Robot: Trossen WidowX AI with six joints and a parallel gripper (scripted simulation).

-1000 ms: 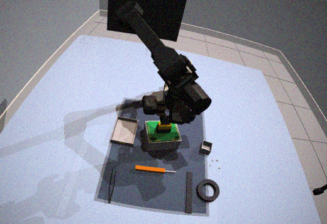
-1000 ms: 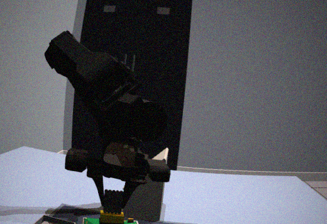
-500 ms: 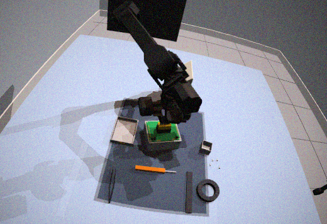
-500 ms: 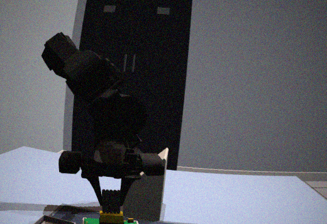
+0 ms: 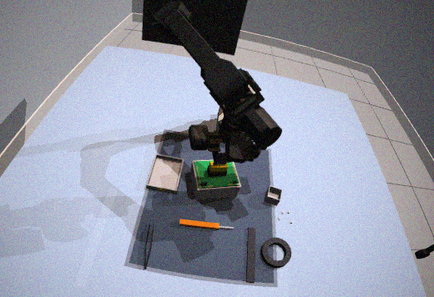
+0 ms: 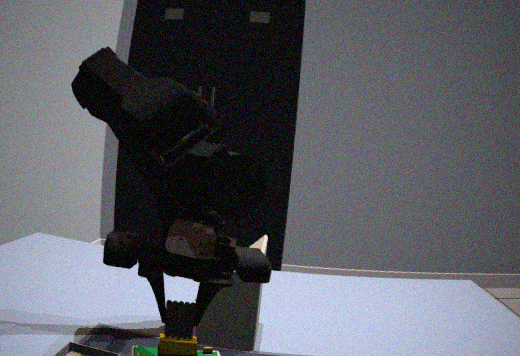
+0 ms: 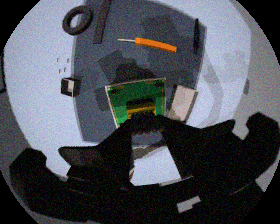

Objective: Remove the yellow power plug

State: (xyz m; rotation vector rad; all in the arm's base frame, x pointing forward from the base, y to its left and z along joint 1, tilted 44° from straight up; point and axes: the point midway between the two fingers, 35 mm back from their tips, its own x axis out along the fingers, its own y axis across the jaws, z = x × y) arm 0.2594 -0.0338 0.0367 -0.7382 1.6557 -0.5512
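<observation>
The yellow power plug is 30 mm below my gripper tip. Also, from my gripper tip: dark mat 110 mm below, 50 mm ahead, 10 mm to the right; grey tray 140 mm to the right, 110 mm below, 20 mm behind; black bar 210 mm ahead, 110 mm below, 90 mm to the left.
</observation>
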